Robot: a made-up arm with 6 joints.
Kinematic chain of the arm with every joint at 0, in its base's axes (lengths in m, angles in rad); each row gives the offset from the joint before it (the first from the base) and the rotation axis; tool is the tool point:
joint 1: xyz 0 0 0.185 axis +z
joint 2: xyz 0 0.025 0 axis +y
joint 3: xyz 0 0 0.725 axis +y
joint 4: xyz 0 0 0.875 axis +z
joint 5: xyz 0 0 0 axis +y
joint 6: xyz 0 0 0.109 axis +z
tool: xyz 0 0 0
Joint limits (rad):
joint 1: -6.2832..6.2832
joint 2: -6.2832..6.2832
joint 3: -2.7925..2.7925
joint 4: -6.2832..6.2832
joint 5: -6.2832..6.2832
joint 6: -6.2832..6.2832
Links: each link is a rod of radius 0.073 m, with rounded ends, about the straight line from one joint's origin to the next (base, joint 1, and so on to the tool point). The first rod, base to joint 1, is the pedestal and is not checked.
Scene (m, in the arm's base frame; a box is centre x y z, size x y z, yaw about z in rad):
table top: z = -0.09
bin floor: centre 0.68 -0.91 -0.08 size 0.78 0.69 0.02 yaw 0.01
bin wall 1: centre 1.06 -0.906 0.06 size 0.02 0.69 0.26 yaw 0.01
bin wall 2: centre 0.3 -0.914 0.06 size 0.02 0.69 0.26 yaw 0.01
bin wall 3: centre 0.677 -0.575 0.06 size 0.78 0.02 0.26 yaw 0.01
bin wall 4: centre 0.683 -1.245 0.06 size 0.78 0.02 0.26 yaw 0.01
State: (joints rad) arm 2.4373 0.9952 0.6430 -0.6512 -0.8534 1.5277
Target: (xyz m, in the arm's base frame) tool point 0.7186 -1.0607 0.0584
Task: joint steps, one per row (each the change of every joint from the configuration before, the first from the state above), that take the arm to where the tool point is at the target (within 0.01 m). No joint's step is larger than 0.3 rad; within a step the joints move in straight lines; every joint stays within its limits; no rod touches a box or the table.
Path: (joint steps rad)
1: -0.0305 -0.2668 -0.2777 0.0134 -0.0233 0.0000
2: -0.0304 -0.2667 -0.2776 0.0135 -0.0233 0.0000
3: -0.0305 -0.2668 -0.2777 0.0134 -0.0233 0.0000
4: -0.0305 -0.2668 -0.2777 0.0134 -0.0232 0.0000
5: -0.0304 -0.2668 -0.2776 0.0135 -0.0233 0.0000
6: -0.0305 -0.2667 -0.2777 0.0134 -0.0233 0.0000
7: -0.0305 -0.2668 -0.2777 0.0134 -0.0233 0.0000

